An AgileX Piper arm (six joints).
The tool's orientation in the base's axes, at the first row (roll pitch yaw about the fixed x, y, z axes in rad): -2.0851, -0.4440, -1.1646
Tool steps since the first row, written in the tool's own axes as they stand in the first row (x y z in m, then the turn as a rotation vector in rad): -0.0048, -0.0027, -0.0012, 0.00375, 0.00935, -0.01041; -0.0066, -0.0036, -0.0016, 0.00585, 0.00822, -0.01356; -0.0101, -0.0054, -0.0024, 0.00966, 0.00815, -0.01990; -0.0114, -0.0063, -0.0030, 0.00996, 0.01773, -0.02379; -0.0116, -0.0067, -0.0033, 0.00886, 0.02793, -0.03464
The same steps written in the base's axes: -0.0020, 0.0053, 0.0006, -0.01070, -0.00970, -0.00112; -0.0027, 0.0072, 0.0007, -0.01239, -0.01131, 0.00207; -0.0041, 0.0109, 0.0010, -0.01661, -0.01538, 0.00658; -0.0048, 0.0124, 0.0014, -0.02285, -0.02137, 0.00091; -0.0050, 0.0127, 0.0018, -0.03593, -0.02757, -0.00277
